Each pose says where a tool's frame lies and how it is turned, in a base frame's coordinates. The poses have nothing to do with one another.
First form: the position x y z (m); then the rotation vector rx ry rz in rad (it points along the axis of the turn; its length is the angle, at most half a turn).
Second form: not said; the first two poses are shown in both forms.
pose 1, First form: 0.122 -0.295 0.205 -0.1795 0.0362 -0.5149
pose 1, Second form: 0.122 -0.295 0.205 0.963 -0.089 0.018 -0.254
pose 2, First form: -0.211 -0.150 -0.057 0.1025 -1.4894 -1.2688
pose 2, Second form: -0.211 -0.150 -0.057 0.557 0.043 -0.631 -0.538
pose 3, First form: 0.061 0.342 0.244 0.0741 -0.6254 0.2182
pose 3, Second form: 0.061 0.342 0.244 0.945 0.036 -0.307 0.107
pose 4, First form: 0.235 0.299 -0.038 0.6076 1.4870 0.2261
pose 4, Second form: 0.235 0.299 -0.038 0.689 0.272 0.665 0.101
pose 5, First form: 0.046 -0.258 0.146 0.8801 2.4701 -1.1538
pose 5, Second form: 0.046 -0.258 0.146 0.138 0.304 0.854 -0.399
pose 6, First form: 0.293 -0.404 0.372 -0.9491 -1.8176 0.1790
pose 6, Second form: 0.293 -0.404 0.372 0.516 -0.395 -0.757 0.075
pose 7, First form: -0.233 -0.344 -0.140 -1.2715 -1.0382 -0.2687
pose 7, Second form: -0.233 -0.344 -0.140 0.674 -0.565 -0.461 -0.119
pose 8, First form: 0.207 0.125 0.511 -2.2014 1.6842 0.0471
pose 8, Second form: 0.207 0.125 0.511 0.184 -0.781 0.597 0.017
